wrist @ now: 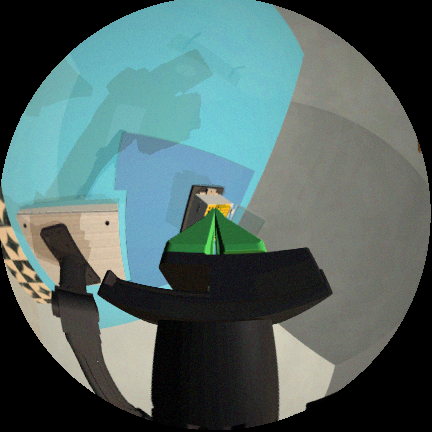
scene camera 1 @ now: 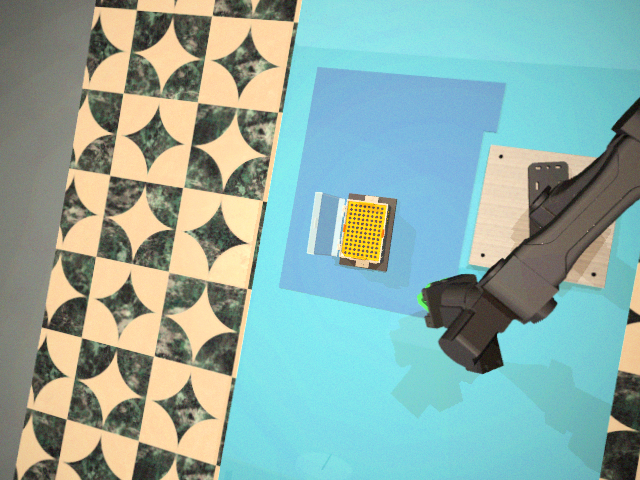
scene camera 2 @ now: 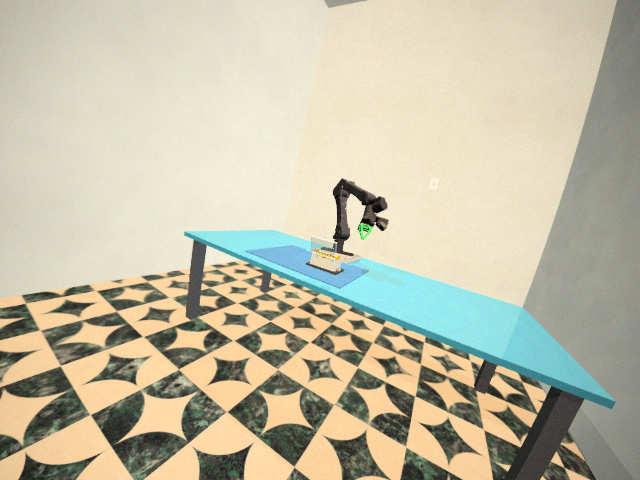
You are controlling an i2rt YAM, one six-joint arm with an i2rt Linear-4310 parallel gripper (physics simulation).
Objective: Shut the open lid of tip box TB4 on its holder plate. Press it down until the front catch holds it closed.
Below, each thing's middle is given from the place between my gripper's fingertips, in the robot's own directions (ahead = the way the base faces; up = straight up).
The orange perforated tip rack (scene camera 1: pixel 362 239) lies 130 mm to the right of my hand, 120 mm ahead of it and 100 mm below it. Round my hand: clear lid (scene camera 1: pixel 328 211): 180 mm ahead, 140 mm to the right, 50 mm below.
